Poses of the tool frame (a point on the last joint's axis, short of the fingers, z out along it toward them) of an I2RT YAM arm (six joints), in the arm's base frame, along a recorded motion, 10 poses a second.
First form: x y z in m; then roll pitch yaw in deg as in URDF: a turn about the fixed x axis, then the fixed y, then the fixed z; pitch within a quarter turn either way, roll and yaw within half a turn.
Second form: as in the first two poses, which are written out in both.
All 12 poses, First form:
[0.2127 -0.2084 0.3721 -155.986 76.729 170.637]
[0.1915 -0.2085 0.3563 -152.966 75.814 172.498]
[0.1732 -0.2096 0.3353 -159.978 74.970 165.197]
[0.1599 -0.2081 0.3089 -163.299 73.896 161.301]
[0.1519 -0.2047 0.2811 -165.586 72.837 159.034]
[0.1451 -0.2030 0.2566 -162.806 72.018 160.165]
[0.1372 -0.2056 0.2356 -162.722 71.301 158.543]
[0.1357 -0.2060 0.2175 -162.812 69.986 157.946]
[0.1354 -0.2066 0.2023 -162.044 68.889 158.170]
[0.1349 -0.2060 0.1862 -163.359 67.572 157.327]
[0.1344 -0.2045 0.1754 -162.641 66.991 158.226]
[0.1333 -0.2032 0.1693 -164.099 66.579 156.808]
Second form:
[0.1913 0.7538 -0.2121 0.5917 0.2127 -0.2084 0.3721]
[0.1935 0.7561 -0.2231 0.5840 0.1915 -0.2085 0.3563]
[0.2056 0.7613 -0.2140 0.5765 0.1732 -0.2096 0.3353]
[0.2146 0.7660 -0.2111 0.5680 0.1599 -0.2081 0.3089]
[0.2185 0.7715 -0.2064 0.5608 0.1519 -0.2047 0.2811]
[0.2243 0.7727 -0.2192 0.5518 0.1451 -0.2030 0.2566]
[0.2356 0.7730 -0.2272 0.5434 0.1372 -0.2056 0.2356]
[0.2390 0.7787 -0.2286 0.5332 0.1357 -0.2060 0.2175]
[0.2409 0.7831 -0.2322 0.5242 0.1354 -0.2066 0.2023]
[0.2406 0.7905 -0.2261 0.5159 0.1349 -0.2060 0.1862]
[0.2375 0.7938 -0.2266 0.5120 0.1344 -0.2045 0.1754]
[0.2408 0.7957 -0.2225 0.5093 0.1333 -0.2032 0.1693]

